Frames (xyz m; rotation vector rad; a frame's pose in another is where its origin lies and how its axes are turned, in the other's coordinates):
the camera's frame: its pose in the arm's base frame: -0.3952 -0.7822 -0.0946 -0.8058 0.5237 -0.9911
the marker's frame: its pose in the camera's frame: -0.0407 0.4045 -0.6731 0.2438 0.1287 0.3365
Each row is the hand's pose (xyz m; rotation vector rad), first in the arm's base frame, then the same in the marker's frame.
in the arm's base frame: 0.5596 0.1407 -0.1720 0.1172 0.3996 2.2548
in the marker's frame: -0.2947 0.9255 1.4214 -0.5999 -0.4419 2.9314
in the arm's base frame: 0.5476 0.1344 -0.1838 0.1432 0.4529 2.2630
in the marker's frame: -0.2925 0.9219 1.4039 -0.6028 -0.3701 2.9479
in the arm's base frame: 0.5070 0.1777 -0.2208 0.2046 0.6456 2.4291
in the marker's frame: -0.3346 0.9494 1.3553 0.7146 0.1072 -3.0114
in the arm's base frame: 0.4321 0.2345 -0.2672 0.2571 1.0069 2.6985
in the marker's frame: -0.4026 0.9731 1.2791 0.8535 -0.3089 -2.6853
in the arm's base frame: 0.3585 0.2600 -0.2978 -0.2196 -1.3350 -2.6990
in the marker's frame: -0.4518 0.9685 1.2116 1.0081 -0.6611 -2.3002
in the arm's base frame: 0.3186 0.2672 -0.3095 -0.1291 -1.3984 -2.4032
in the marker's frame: -0.4753 0.9589 1.1779 1.1169 -0.8447 -2.0266
